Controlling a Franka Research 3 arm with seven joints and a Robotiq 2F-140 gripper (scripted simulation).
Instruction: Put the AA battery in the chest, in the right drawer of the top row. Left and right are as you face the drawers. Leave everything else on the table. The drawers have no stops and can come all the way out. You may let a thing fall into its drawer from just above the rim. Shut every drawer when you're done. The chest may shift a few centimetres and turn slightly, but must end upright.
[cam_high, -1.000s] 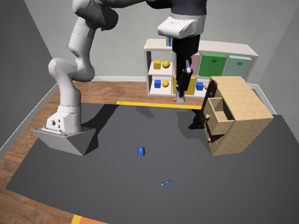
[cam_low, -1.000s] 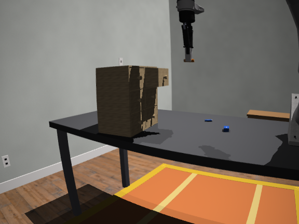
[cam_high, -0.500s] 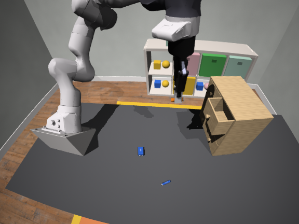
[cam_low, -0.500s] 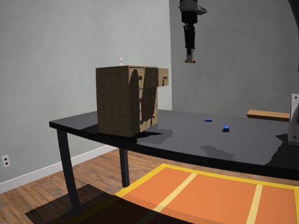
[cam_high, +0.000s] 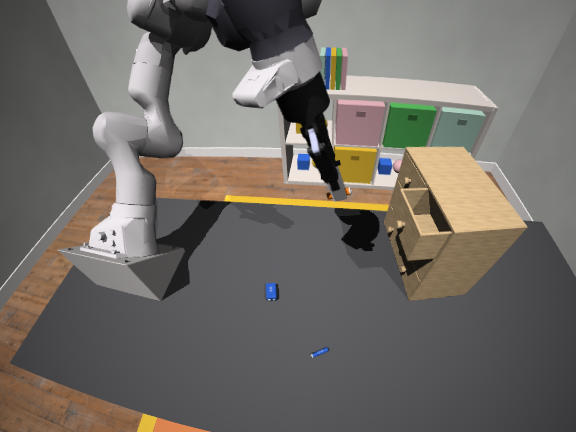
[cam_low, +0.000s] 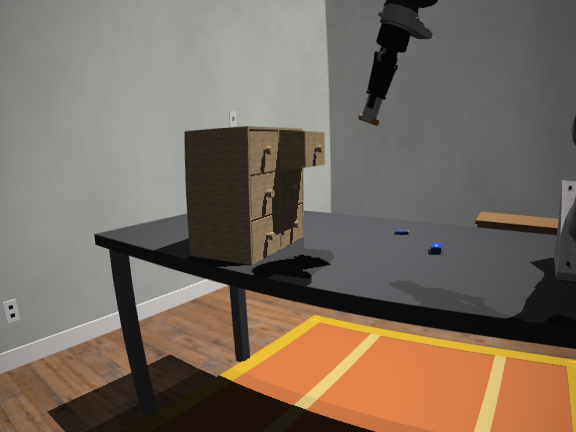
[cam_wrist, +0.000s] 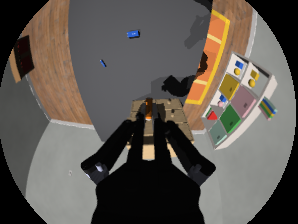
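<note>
My hand is 1 cm short of the orange AA battery and 3 cm above it. From my hand the other things lie so: blue block-shaped battery: 15 cm behind, 8 cm to the right, 34 cm below; thin blue cylinder: 2 cm behind, 23 cm to the right, 34 cm below.
</note>
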